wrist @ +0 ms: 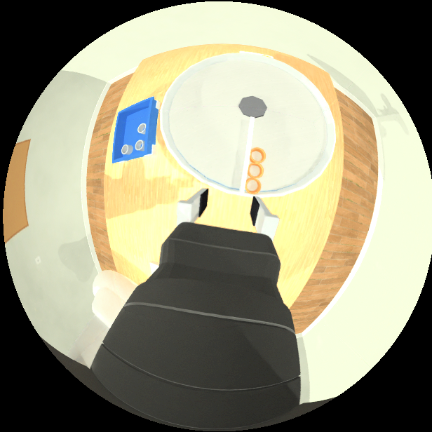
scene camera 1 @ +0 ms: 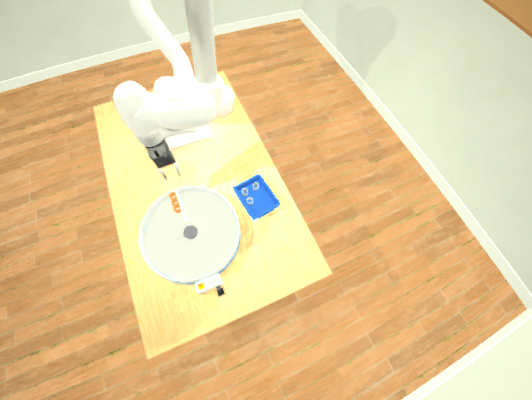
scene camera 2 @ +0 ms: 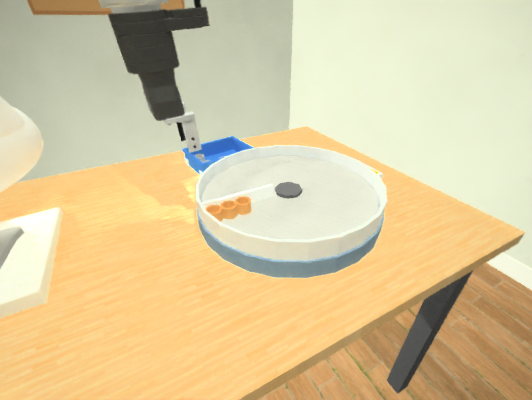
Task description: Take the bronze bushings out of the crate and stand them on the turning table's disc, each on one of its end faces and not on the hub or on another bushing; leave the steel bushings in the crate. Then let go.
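Frame: origin at the arm's base, x back, y right, z up, level; metres.
Seen in the pictures: gripper, fingertip midpoint: [scene camera 1: 172,175] [scene camera 2: 190,144].
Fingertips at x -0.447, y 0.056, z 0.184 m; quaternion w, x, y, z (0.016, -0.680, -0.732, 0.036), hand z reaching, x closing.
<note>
Pixels of each thing's middle, then the offset from my fingertips to it. "pt": a spot on its surface instead.
- turning table at the middle of its body: [scene camera 2: 288,191] [scene camera 1: 190,232] dx -0.203, dy +0.004, dz -0.151 m
- dark hub at the middle of its body: [scene camera 2: 288,189] [scene camera 1: 190,232] dx -0.203, dy +0.004, dz -0.146 m
- blue crate at the middle of its body: [scene camera 2: 219,156] [scene camera 1: 256,197] dx -0.124, dy -0.325, dz -0.178 m
- white bar at a spot on its surface: [scene camera 2: 240,194] [scene camera 1: 180,206] pt dx -0.082, dy +0.016, dz -0.120 m
- small white control box at a spot on its surface: [scene camera 1: 209,284] pt dx -0.442, dy -0.016, dz -0.145 m
Three bronze bushings [scene camera 1: 175,202] [scene camera 2: 229,209] [wrist: 255,170] stand upright on end faces in a row on the disc of the turning table [scene camera 1: 200,260] [scene camera 2: 330,210] [wrist: 210,100], beside the white bar and apart from the dark hub [scene camera 1: 190,232] [scene camera 2: 288,190] [wrist: 252,106]. Three steel bushings [scene camera 1: 250,200] [wrist: 142,128] are in the blue crate [scene camera 1: 266,200] [scene camera 2: 220,149] [wrist: 131,122]. My gripper [scene camera 1: 170,175] [wrist: 229,200] is open and empty, above the table beside the disc's rim, near the bushings' end of the bar. In scene camera 2 the crate is partly hidden by the gripper finger and the rim.
A white bar [scene camera 1: 181,206] [scene camera 2: 240,194] [wrist: 247,155] runs from the hub to the rim. A raised white rim surrounds the disc. A small white control box [scene camera 1: 209,284] with a yellow mark sits at the turning table's far side from the arm.
</note>
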